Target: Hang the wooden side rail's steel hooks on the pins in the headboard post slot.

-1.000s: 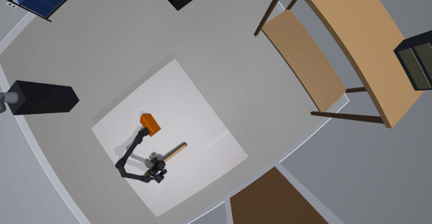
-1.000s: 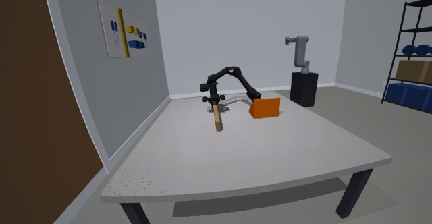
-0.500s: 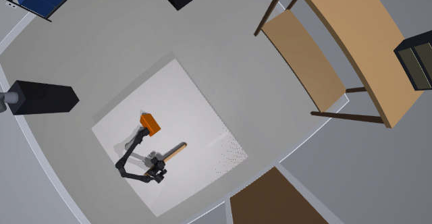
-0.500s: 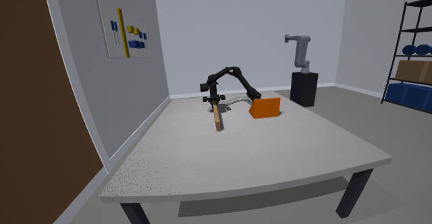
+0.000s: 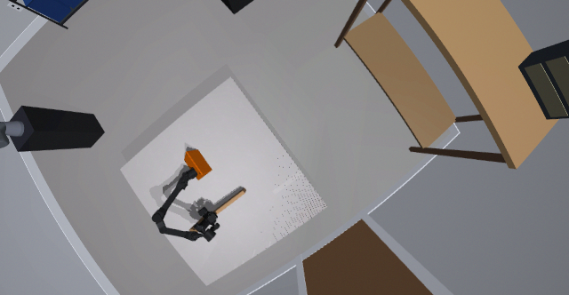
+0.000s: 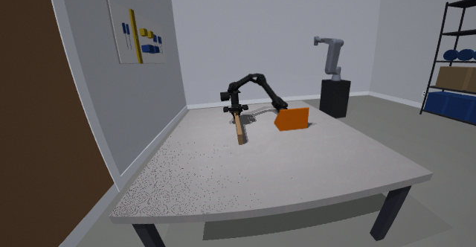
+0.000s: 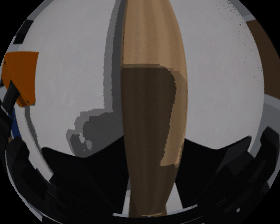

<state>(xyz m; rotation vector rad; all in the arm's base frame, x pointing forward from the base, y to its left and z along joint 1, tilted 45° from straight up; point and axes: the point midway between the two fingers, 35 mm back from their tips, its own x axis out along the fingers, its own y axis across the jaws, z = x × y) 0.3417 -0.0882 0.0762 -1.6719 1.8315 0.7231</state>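
Now: gripper tip 12 cm to the left of the headboard post, 4 cm below it and 1 cm past it.
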